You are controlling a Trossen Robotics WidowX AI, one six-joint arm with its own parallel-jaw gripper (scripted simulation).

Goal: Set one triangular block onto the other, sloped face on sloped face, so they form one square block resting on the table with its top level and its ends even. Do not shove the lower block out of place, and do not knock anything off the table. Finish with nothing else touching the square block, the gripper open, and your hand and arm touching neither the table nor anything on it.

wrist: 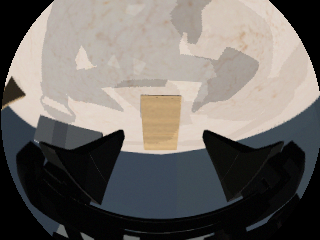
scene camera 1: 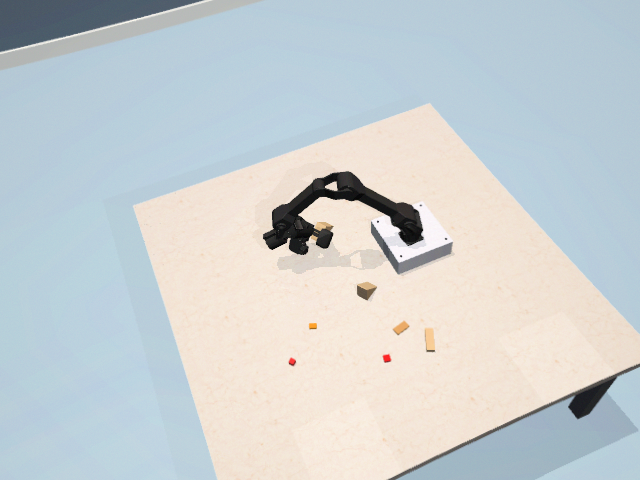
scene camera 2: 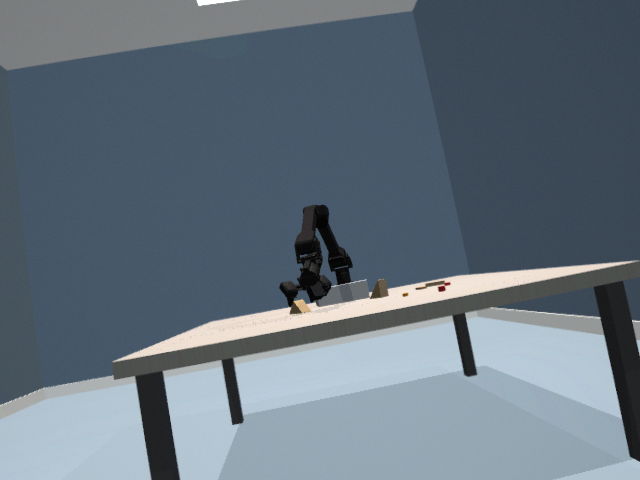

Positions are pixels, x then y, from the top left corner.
Scene:
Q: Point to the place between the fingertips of the gripper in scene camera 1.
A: At 318, 230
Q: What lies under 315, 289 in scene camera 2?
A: The gripper.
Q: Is the gripper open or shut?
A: Open.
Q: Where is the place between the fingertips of the gripper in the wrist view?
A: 164, 134

